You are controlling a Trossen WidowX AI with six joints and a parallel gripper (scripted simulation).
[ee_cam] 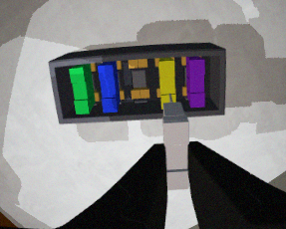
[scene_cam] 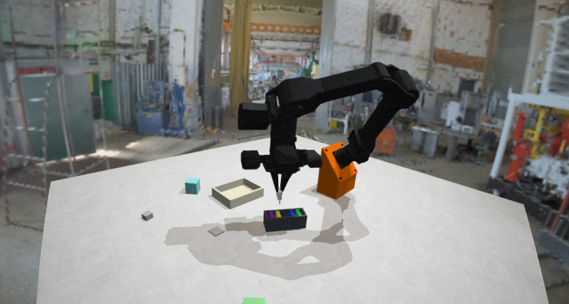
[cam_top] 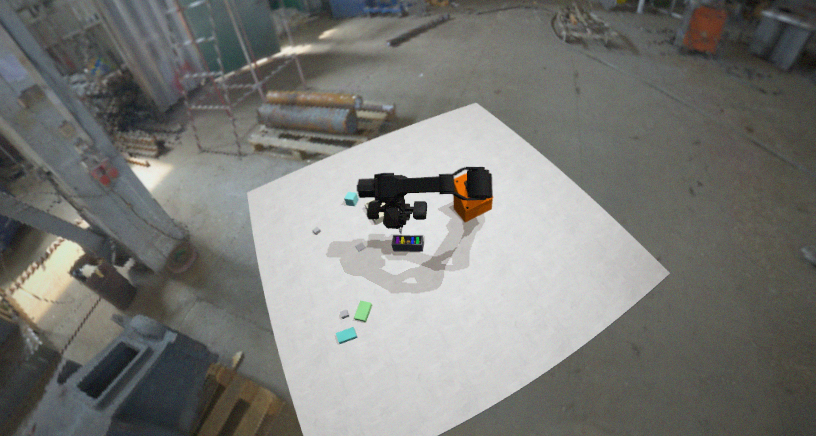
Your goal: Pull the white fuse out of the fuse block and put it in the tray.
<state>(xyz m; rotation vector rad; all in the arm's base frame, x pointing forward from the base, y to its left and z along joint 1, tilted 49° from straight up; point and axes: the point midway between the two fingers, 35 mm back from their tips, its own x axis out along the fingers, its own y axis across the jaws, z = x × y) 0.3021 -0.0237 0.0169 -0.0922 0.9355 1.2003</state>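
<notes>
My gripper tip is 2 cm past the beige tray, 19 cm to the left of it and 10 cm above it. Round my gripper tip: white fuse 1 cm below; then purple fuse 2 cm ahead, 7 cm below; then yellow fuse 1 cm ahead, 1 cm to the left, 7 cm below.
</notes>
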